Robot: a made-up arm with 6 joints.
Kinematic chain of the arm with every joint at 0, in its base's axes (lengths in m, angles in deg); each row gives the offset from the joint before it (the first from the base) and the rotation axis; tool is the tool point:
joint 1: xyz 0 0 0.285 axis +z
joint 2: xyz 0 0 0 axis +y
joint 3: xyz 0 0 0.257 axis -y
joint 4: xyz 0 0 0 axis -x
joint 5: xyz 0.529 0 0 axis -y
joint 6: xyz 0 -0.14 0 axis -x
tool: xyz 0 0 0
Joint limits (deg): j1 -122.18..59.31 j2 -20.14..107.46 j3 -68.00..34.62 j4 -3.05..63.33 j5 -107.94..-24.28 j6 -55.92..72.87
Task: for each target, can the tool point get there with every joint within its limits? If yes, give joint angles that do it. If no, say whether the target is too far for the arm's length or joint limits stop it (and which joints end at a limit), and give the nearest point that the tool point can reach.
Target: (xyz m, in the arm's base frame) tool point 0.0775 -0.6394 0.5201
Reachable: yes | joints -70.68 22.80 20.31 8.70 -84.44 41.30
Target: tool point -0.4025 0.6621 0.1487
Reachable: no: joint limits stop it (at a limit: joint 2, joint 3) | nearest point -0.1638 0.2695 0.1723 | short by 0.460 m
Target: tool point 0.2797 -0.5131 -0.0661
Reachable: yes | joints -48.46 73.93 15.95 20.77 -68.75 13.26
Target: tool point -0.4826 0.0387 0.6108
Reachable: no: joint limits stop it (at a limit: joint 1, joint 2) | nearest point -0.3433 -0.2828 0.6643 | short by 0.354 m
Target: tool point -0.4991 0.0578 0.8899
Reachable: no: joint limits stop it (at a limit: joint 1, joint 2) | nearest point -0.2526 -0.1385 0.9314 | short by 0.318 m
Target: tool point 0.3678 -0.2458 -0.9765
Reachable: no: too far | nearest point 0.2801 -0.1872 -0.3289 | short by 0.656 m
